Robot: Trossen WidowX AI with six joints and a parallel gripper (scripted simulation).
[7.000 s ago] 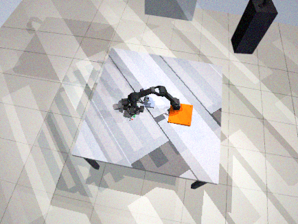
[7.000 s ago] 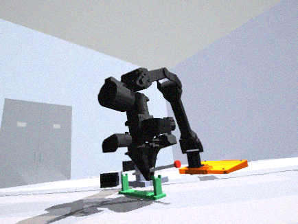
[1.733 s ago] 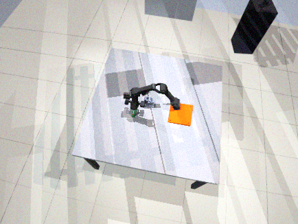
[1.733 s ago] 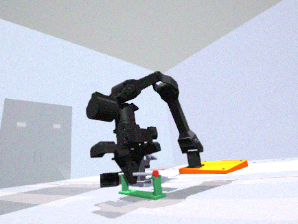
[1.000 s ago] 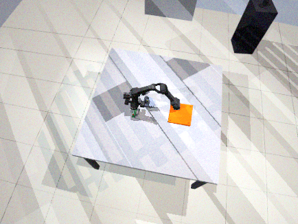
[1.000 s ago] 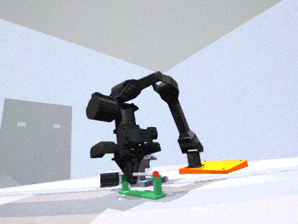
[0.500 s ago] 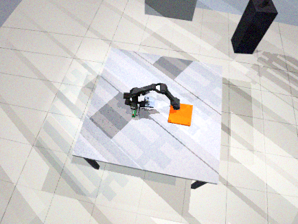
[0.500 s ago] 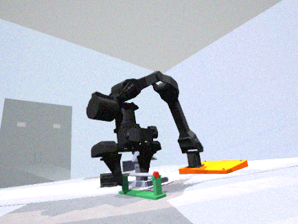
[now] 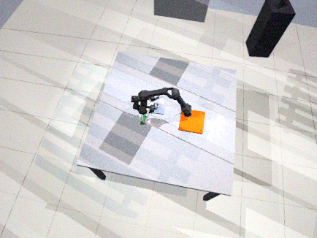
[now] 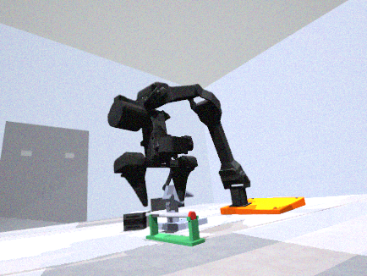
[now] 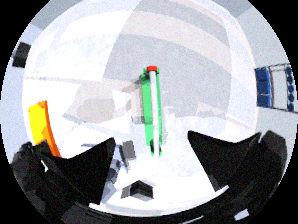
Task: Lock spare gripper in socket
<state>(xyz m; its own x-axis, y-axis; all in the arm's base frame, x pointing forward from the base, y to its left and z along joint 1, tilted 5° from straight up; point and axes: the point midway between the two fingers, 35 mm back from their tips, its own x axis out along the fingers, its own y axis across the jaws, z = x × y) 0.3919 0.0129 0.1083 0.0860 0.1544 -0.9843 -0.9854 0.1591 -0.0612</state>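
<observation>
Now: gripper tip 40 mm above the green rack, 20 mm to the right of it and 10 mm short of it. Round my gripper tip: spare gripper 210 mm to the right, 100 mm behind, 40 mm below; grey mount 120 mm behind, 70 mm to the right, 20 mm below.
</observation>
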